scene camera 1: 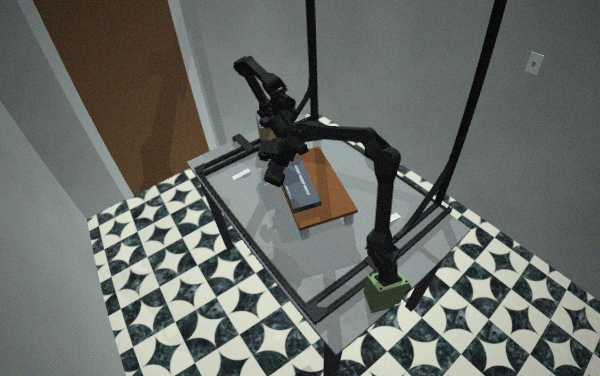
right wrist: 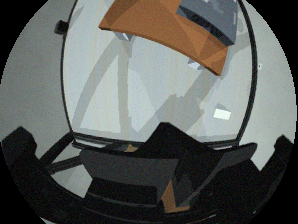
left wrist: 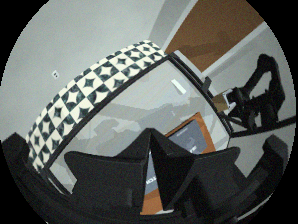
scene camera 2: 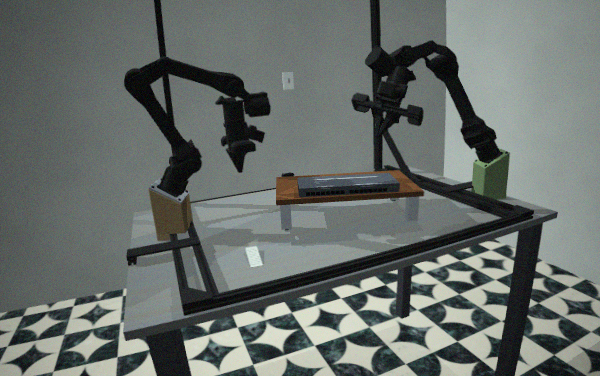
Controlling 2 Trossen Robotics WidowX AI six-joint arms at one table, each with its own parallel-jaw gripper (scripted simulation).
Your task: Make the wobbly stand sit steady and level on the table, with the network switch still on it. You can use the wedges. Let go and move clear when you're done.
In view: the left gripper (scene camera 2: pixel 377 137), the right gripper (scene camera 2: pixel 240 172), a network switch (scene camera 2: pixel 381 182) and a stand (scene camera 1: pixel 336 203).
The network switch shows as well in scene camera 1 (scene camera 1: pixel 302 195) and in the left wrist view (left wrist: pixel 190 137). The stand also shows in the left wrist view (left wrist: pixel 210 146) and in scene camera 2 (scene camera 2: pixel 287 193). The left gripper shows as well in scene camera 1 (scene camera 1: pixel 269 170) and in the left wrist view (left wrist: pixel 149 131).
